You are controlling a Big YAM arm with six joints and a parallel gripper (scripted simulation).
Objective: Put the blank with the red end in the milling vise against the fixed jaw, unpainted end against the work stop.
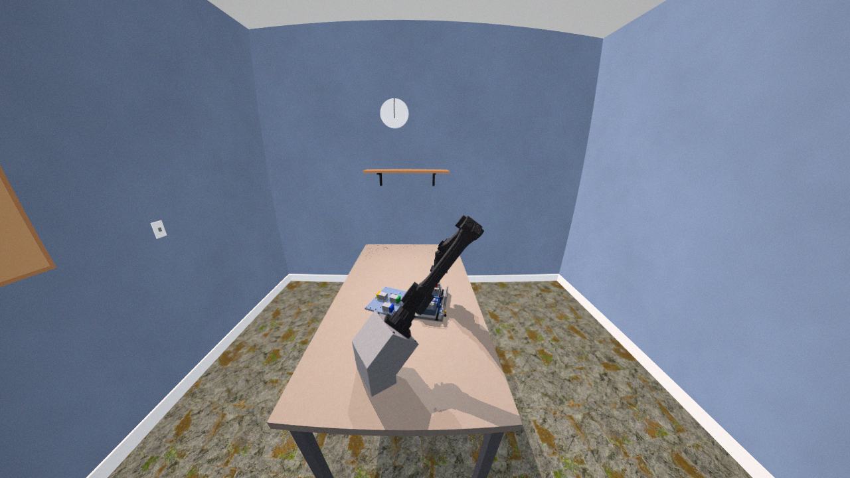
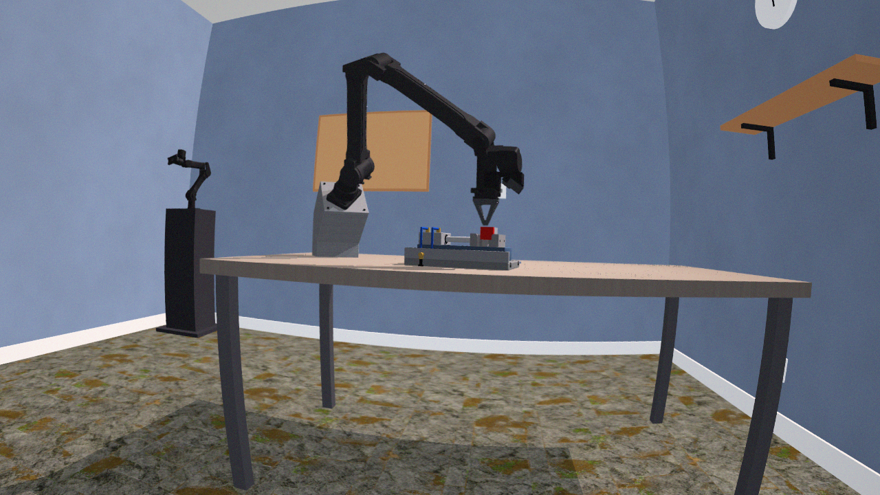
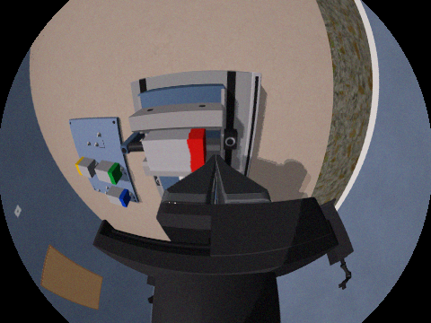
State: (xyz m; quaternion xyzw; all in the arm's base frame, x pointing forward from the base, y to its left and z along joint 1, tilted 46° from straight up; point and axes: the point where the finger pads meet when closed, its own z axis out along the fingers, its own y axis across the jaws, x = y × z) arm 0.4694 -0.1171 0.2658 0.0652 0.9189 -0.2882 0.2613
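My gripper is now 3 cm short of the work stop, 9 cm to the right of it and 4 cm above it. From my hand the other things lie so: green-ended blank (2 cm behind, 27 cm to the left, 10 cm below); then blue plate (32 cm to the left, 12 cm below); then vise (5 cm behind, 6 cm to the left, 9 cm below).
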